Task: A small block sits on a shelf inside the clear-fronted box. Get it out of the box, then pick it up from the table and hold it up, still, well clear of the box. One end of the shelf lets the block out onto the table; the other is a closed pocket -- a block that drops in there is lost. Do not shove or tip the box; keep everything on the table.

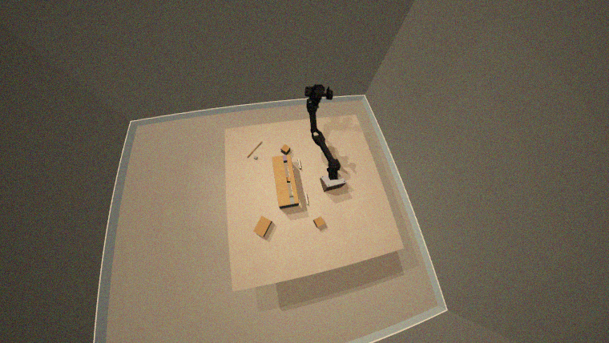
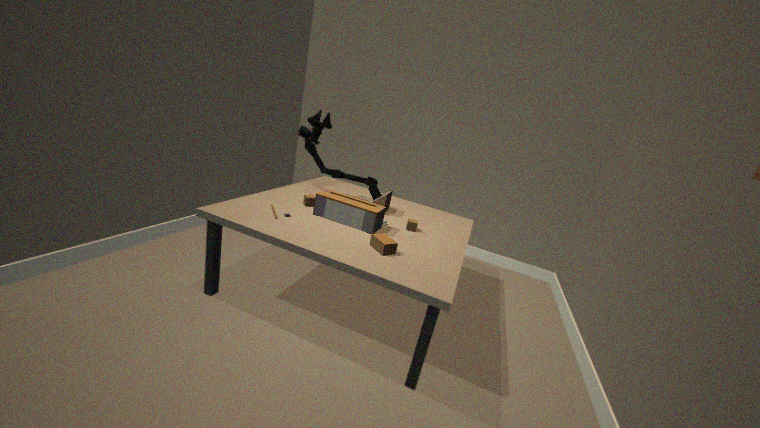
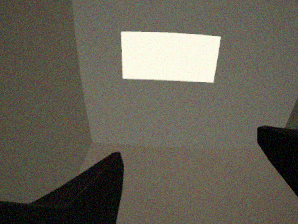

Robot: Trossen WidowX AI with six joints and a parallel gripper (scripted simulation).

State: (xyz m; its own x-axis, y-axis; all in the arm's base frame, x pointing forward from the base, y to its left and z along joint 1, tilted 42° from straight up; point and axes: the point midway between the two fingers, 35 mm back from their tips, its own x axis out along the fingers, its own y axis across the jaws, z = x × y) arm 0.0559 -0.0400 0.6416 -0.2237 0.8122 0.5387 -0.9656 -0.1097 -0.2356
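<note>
My gripper tip is 23 cm short of the orange block, 45 cm to the right of it and 47 cm above it. Round my gripper tip: long wooden box 21 cm ahead, 45 cm to the left, 49 cm below; thin wooden stick 51 cm ahead, 13 cm to the left, 55 cm below; flat tan block 42 cm ahead, 77 cm to the left, 53 cm below.
</note>
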